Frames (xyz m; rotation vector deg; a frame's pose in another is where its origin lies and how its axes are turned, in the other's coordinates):
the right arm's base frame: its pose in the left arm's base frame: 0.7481 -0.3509 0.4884 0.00 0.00 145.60
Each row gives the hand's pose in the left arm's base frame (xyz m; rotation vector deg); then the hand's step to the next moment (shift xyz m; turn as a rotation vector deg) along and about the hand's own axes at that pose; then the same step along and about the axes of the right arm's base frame.
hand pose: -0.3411 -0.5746 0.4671 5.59 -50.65 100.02
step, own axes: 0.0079 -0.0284 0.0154 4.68 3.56 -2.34
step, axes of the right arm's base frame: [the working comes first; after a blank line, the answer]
step, axes of the left arm's base frame: 0.0158 -0.0002 0.0292 -3.97 4.77 -1.24

-0.0132 -0.0088 0.0292 5.97 -1.69 -1.24
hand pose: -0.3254 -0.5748 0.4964 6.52 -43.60 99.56
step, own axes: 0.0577 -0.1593 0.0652 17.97 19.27 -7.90
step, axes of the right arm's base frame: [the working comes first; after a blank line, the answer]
step, axes of the left arm's base frame: 0.1045 0.0305 0.1453 -20.59 17.11 -6.32

-0.0690 -0.0842 0.1453 26.66 -2.48 -6.32
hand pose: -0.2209 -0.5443 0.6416 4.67 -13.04 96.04
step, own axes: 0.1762 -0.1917 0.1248 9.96 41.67 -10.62
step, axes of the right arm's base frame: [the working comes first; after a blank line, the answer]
step, axes of the left arm's base frame: 0.1586 0.1668 0.1743 -41.58 7.55 -12.75

-0.0366 -0.2272 0.1743 38.57 17.26 -12.75
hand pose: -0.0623 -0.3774 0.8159 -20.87 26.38 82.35
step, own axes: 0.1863 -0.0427 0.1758 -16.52 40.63 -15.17
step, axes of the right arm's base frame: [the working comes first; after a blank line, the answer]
step, axes of the left arm's base frame: 0.0705 0.2439 0.0547 -42.84 -17.56 -3.20

0.0796 -0.2411 0.0547 25.43 38.69 -3.20
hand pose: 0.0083 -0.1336 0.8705 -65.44 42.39 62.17
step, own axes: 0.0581 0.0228 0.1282 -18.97 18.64 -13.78
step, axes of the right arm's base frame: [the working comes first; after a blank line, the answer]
step, axes of the left arm's base frame: -0.0096 0.1404 -0.0232 -23.06 -17.86 6.80

0.0872 -0.1104 -0.0232 8.94 27.77 6.80
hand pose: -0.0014 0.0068 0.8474 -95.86 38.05 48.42
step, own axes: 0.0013 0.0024 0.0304 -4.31 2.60 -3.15
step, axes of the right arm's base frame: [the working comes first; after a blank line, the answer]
step, axes of the left arm's base frame: -0.0071 0.0288 -0.0070 -3.96 -3.67 2.48

0.0222 -0.0198 -0.0070 1.19 5.26 2.48
